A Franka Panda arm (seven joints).
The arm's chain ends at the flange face. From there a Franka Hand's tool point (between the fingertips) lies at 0.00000 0.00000 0.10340 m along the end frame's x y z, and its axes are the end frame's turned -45 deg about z.
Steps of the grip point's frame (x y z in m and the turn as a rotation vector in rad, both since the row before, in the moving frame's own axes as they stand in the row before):
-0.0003, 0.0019, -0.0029, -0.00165, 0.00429, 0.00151
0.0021, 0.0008, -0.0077, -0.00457, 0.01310, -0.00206
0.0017, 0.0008, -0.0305, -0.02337, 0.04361, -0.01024
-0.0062, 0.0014, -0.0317, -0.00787, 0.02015, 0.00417
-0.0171, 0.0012, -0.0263, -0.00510, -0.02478, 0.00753
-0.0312, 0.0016, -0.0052, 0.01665, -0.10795, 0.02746
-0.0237, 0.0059, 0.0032, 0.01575, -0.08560, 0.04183
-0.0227, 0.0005, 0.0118, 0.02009, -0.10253, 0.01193
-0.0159, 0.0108, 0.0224, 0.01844, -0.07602, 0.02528
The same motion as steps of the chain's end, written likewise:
0.0007, 0.0017, -0.0029, 0.00187, 0.00420, 0.00151
0.0008, -0.0003, -0.0077, 0.00603, 0.01249, -0.00206
-0.0031, 0.0009, -0.0304, 0.01431, 0.04736, -0.01024
-0.0054, 0.0063, -0.0317, 0.00868, 0.01981, 0.00417
-0.0098, 0.0108, -0.0263, -0.02113, -0.01392, 0.00753
-0.0117, 0.0167, -0.0046, -0.06456, -0.08811, 0.02746
-0.0051, 0.0160, 0.0036, -0.04939, -0.07167, 0.04183
-0.0067, 0.0104, 0.0124, -0.05829, -0.08671, 0.01193
0.0033, 0.0148, 0.0227, -0.04072, -0.06679, 0.02528

